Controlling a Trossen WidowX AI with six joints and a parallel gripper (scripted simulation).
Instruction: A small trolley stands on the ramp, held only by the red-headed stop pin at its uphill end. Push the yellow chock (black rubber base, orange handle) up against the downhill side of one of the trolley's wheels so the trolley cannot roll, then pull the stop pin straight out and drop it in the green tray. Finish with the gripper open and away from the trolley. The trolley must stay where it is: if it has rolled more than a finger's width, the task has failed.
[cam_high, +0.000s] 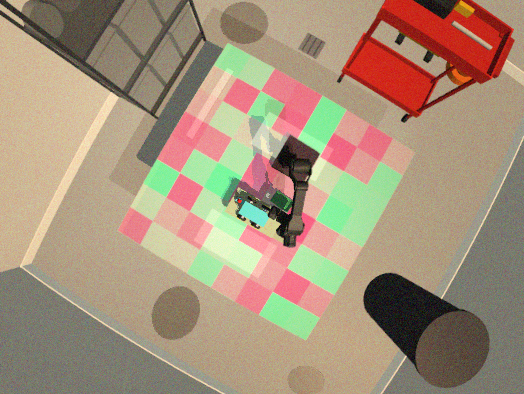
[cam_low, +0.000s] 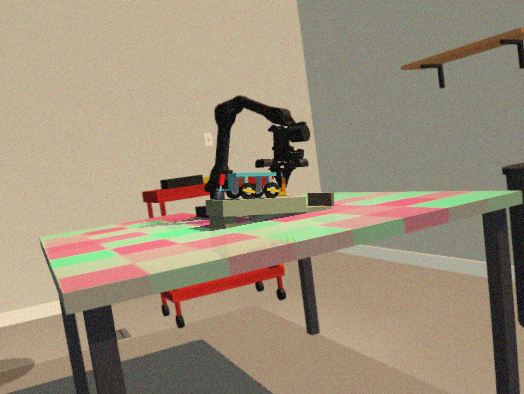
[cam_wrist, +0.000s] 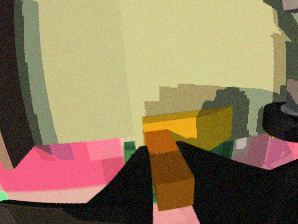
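Right now the red-headed stop pin is 24 cm to the right of my gripper tip, 6 cm ahead of it and 4 cm above it. Round my gripper tip: olive ramp (14 cm to the right, 7 cm ahead, 4 cm below); then dark box (12 cm to the left, 6 cm below, 5 cm ahead); then yellow chock (2 cm to the right, 1 cm below).
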